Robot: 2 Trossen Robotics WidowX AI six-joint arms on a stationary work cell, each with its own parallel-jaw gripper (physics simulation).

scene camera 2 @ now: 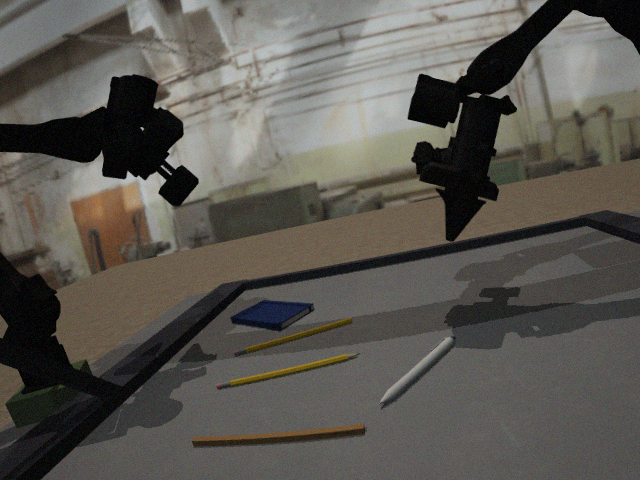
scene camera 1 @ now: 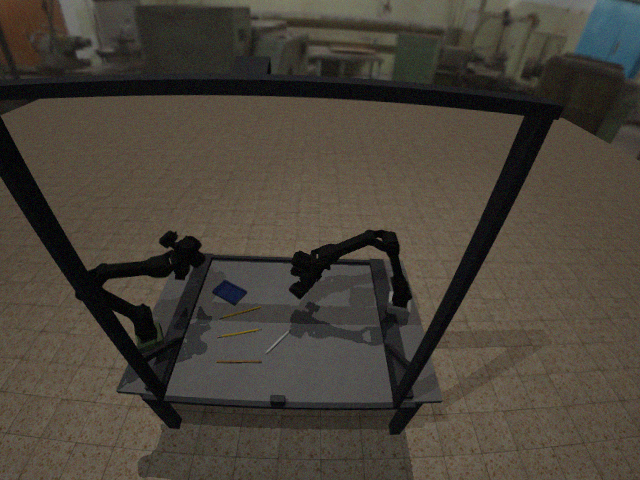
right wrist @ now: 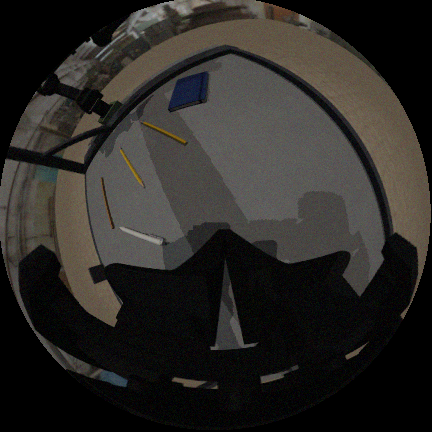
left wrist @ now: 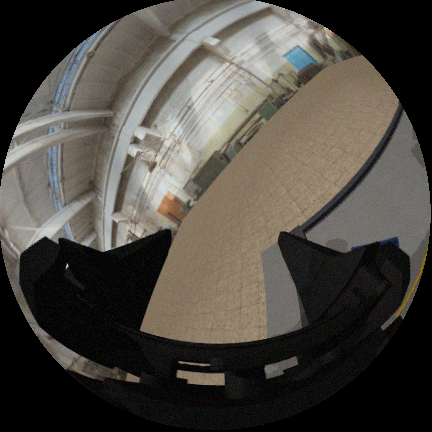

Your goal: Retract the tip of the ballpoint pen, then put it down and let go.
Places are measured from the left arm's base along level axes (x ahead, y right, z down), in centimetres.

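Pixels of known places: left gripper, fingertip midpoint: [scene camera 2: 163,166] [left wrist: 226,236]; right gripper, fingertip midpoint: [scene camera 2: 449,240] [right wrist: 223,234]; left arm's base, link origin: [scene camera 1: 148,334] [right wrist: 105,110]; right arm's base, link origin: [scene camera 1: 399,301].
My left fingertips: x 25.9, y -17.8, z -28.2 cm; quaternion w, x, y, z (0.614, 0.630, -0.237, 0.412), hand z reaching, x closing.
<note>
Ahead of a thing's pixels: the offset from my left fingertips to its middle. Level surfaces: height alone.
The white ballpoint pen @(dx +21.0, dy +43.1, dz +31.6 cm) [scene camera 1: 277,342] [scene camera 2: 417,370] [right wrist: 142,235] lies flat on the grey table @(dz +32.2 cm) [scene camera 1: 320,379] [scene camera 2: 547,418], slanting, with its tapered end toward the bottom left in scene camera 2 and its dark button end at the upper right. Whether the writing tip is out is too small to tell. My right gripper [scene camera 1: 297,294] [scene camera 2: 451,239] [right wrist: 223,234] is shut and empty, above the table and behind the pen's button end, apart from it. My left gripper [left wrist: 226,236] is open and empty, raised over the left side, far from the pen.
Two yellow pencils @(dx +12.5, dy +21.8, dz +31.9 cm) [scene camera 1: 240,312] @(dx +8.7, dy +31.8, dz +31.9 cm) [scene camera 2: 289,369] and a brown stick @(dx +3.6, dy +44.0, dz +31.9 cm) [scene camera 1: 238,361] [scene camera 2: 279,435] [right wrist: 107,202] lie left of the pen in scene camera 2. A blue notebook @(dx +12.2, dy +8.1, dz +31.6 cm) [scene camera 1: 229,292] [scene camera 2: 272,314] [right wrist: 189,91] lies at the back left. Dark frame posts [scene camera 1: 478,235] stand at the table's sides.
</note>
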